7 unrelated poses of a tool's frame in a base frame.
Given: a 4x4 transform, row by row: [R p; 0 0 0 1], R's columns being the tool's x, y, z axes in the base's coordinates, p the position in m. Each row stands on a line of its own.
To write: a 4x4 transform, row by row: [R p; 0 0 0 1], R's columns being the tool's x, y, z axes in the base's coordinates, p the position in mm. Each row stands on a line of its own. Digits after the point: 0 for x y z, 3 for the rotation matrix.
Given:
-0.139 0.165 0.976 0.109
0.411 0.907 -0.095 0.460
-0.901 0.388 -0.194 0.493
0 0 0 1
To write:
-0.139 0.165 0.976 109
0.411 0.907 -0.095 460
-0.901 0.388 -0.194 493
0 0 0 1

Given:
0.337 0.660 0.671 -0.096
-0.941 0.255 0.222 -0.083
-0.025 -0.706 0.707 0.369
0 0 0 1
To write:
0.337 0.660 0.671 -96
-0.941 0.255 0.222 -83
-0.025 -0.706 0.707 369
0 0 0 1

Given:
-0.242 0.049 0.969 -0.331
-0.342 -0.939 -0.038 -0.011
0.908 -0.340 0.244 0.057
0 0 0 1
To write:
-0.242 0.049 0.969 -331
-0.342 -0.939 -0.038 -11
0.908 -0.340 0.244 57
0 0 0 1

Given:
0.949 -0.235 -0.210 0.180
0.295 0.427 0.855 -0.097
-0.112 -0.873 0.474 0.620
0 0 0 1
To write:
0.949 -0.235 -0.210 180
0.295 0.427 0.855 -97
-0.112 -0.873 0.474 620
0 0 0 1

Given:
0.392 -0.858 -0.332 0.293
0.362 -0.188 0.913 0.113
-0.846 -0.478 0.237 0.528
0 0 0 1
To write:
0.392 -0.858 -0.332 293
0.362 -0.188 0.913 113
-0.846 -0.478 0.237 528
0 0 0 1

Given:
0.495 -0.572 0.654 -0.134
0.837 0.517 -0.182 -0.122
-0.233 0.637 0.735 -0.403
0 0 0 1
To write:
0.495 -0.572 0.654 -134
0.837 0.517 -0.182 -122
-0.233 0.637 0.735 -403
0 0 0 1

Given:
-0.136 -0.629 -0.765 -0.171
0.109 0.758 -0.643 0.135
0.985 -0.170 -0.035 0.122
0 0 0 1
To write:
-0.136 -0.629 -0.765 -171
0.109 0.758 -0.643 135
0.985 -0.170 -0.035 122
0 0 0 1

